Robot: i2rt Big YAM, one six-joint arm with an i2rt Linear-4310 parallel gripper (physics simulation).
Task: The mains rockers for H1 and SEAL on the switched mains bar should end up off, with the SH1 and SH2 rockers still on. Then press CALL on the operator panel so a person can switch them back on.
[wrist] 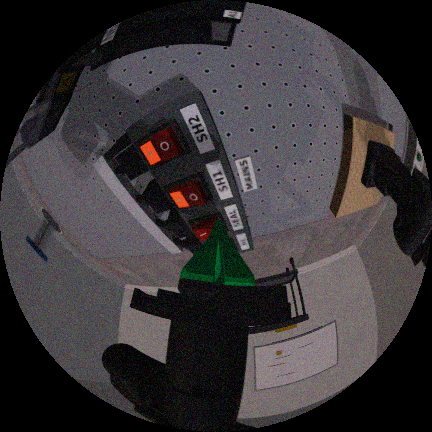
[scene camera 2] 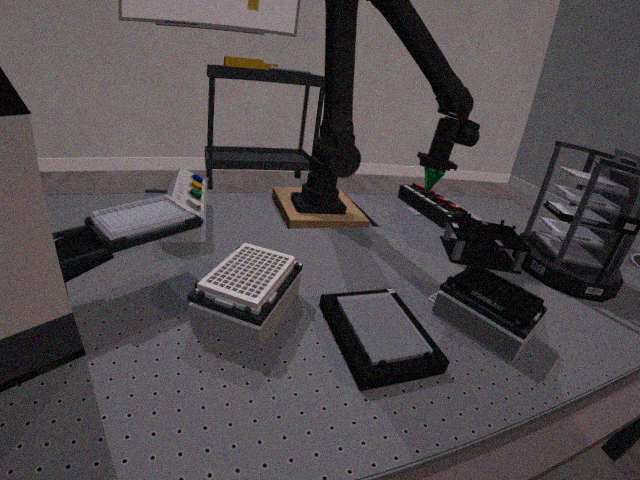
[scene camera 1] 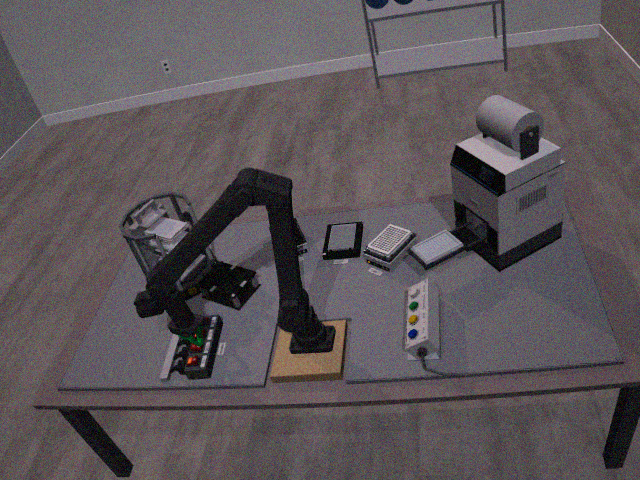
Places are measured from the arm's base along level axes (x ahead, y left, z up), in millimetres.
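Where they show: gripper, fingertip midpoint: [wrist: 217,223] [scene camera 2: 426,192] [scene camera 1: 201,344]; arm's base at its link origin: [wrist: 377,163] [scene camera 2: 317,206] [scene camera 1: 313,341].
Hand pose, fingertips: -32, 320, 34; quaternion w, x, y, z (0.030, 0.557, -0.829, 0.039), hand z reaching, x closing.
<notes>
Things, the pixels of their top centre, and the offset from my fingertips, as dx, dy, dz. "pt": a spot on its surface instead.
- SH2 rocker at its top centre: [wrist: 156,149] +93, +22, +5
- SH1 rocker at its top centre: [wrist: 186,199] +43, +18, +5
- SEAL rocker at its top centre: [wrist: 208,233] -7, +13, +5
- H1 rocker at its top centre: [scene camera 1: 191,359] -57, +8, +5
- operator panel at its top centre: [scene camera 2: 184,181] [scene camera 1: 421,307] +75, -626, +36
- pale rail at a spot on its surface: [wrist: 132,202] pt +35, +108, -32
- black holder at its top centre: [scene camera 2: 489,224] [scene camera 1: 223,274] +265, -7, +28
- large machine at its top centre: [scene camera 1: 505,105] +437, -891, +408
The switched mains bar [scene camera 1: 209,364] [scene camera 2: 421,205] [wrist: 177,102] lies at the left of the table in scene camera 1. In the wrist view the SH2 rocker [wrist: 160,145] and SH1 rocker [wrist: 188,195] glow orange on their "I" sides. The SEAL rocker [wrist: 202,232] is dark red and unlit, partly covered by my green fingers. The H1 rocker [scene camera 1: 192,360] glows orange in scene camera 1; my fingers hide it in the wrist view. My gripper [scene camera 1: 200,343] [scene camera 2: 428,191] [wrist: 217,223] is shut and empty, tips down at the SEAL rocker. The operator panel [scene camera 1: 433,330] [scene camera 2: 181,187] has white, green, yellow and blue buttons; its labels are unreadable.
Black plugs and a pale rail [wrist: 132,202] run along the bar. A black holder [scene camera 1: 230,284] [scene camera 2: 483,242] and a plate carousel [scene camera 1: 155,227] [scene camera 2: 573,217] stand behind it. My arm's wooden base [scene camera 1: 281,369] [scene camera 2: 289,217] lies between bar and panel. A large machine [scene camera 1: 527,217] stands at the right.
</notes>
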